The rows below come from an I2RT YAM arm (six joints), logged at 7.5 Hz.
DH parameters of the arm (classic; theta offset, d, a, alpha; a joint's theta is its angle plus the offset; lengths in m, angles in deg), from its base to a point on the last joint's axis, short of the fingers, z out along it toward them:
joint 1: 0 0.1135 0.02 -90
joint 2: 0 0 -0.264 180
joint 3: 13.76 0 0.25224 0
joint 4: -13.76 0 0.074 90
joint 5: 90 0 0 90
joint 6: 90 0.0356 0 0
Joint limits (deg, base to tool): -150..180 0..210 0..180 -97..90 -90..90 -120..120
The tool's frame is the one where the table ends.
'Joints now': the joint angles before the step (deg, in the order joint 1, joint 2, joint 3, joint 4, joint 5, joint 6). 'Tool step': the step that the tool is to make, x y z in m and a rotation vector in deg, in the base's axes. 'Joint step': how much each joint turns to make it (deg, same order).
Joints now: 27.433 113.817 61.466 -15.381 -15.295 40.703
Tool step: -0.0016 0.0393 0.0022 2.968 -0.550 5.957
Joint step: 5.111 2.750 4.390 0.357 -2.443 0.133
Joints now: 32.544 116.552 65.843 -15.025 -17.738 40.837
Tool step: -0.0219 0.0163 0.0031 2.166 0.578 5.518
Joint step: 3.656 -1.836 -2.239 0.866 -2.695 -0.866
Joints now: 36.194 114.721 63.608 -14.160 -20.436 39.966
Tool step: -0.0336 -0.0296 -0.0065 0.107 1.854 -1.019
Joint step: -0.798 -6.642 -11.661 3.838 -0.978 0.728
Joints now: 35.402 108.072 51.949 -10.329 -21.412 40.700
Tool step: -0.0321 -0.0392 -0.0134 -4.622 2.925 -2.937
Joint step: -2.451 -5.444 -10.629 0.048 2.210 -0.347
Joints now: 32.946 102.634 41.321 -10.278 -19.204 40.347
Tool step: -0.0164 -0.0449 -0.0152 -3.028 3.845 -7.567
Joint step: -6.614 -2.578 -7.888 0.717 0.967 0.757
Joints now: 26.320 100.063 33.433 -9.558 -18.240 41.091
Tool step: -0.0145 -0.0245 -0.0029 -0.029 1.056 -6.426
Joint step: -4.013 -3.654 -5.657 1.830 0.176 2.568
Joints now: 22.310 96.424 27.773 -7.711 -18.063 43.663
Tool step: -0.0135 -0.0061 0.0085 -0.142 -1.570 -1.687
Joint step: 0.044 -5.802 -3.431 -0.502 1.140 1.564
